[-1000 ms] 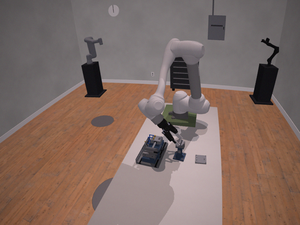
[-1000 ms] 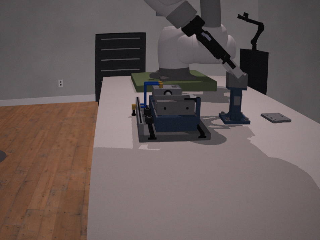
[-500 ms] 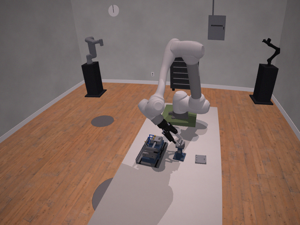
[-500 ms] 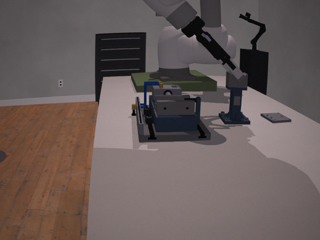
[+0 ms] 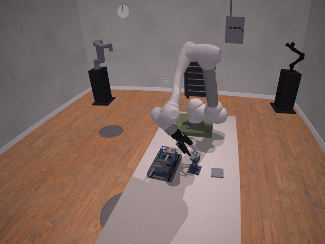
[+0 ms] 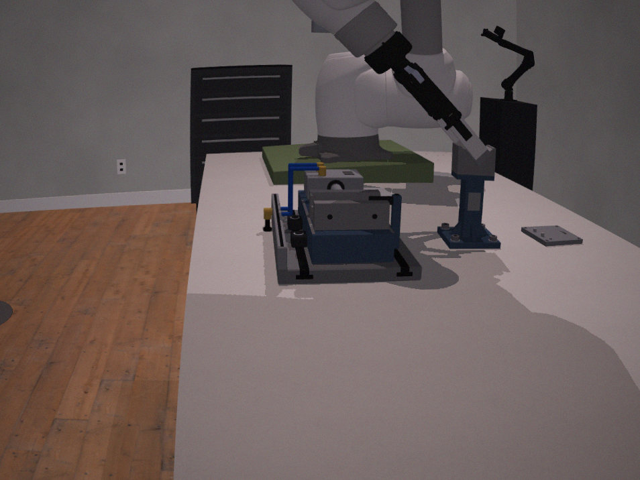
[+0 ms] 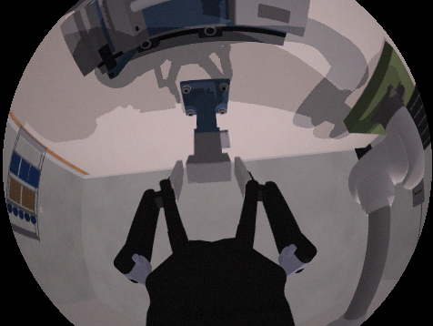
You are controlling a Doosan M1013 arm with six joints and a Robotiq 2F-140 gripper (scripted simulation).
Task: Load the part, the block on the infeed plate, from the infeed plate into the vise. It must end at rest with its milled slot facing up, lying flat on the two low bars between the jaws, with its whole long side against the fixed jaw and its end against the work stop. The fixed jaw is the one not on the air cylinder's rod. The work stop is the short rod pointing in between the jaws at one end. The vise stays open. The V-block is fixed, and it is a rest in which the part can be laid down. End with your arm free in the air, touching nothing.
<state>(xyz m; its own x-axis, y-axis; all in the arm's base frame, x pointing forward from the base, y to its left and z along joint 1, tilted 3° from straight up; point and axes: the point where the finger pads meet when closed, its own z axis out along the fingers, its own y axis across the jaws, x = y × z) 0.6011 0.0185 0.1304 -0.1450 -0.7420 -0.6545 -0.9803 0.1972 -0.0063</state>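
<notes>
My hand is 20 mm to the right of the grey part and 10 mm above it. Also, from my hand: vise: 10 mm behind, 200 mm to the right, 130 mm below.
</notes>
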